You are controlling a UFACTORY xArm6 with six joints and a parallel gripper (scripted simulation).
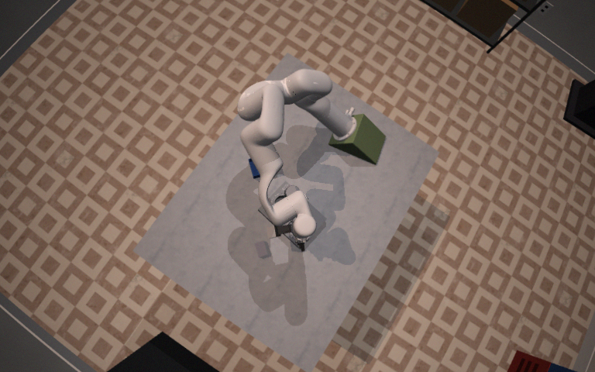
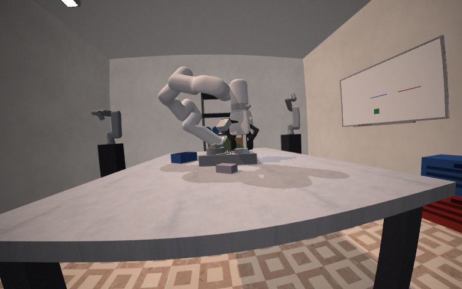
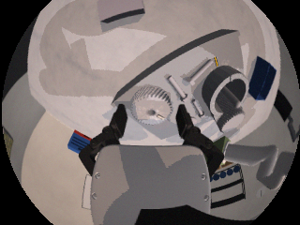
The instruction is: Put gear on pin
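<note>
My hand is 2 cm above the toothed gear. From my hand the other things lie so: blue box (18 cm behind, 26 cm to the right, 6 cm below); small grey block (13 cm ahead, 10 cm to the right, 6 cm below).
</note>
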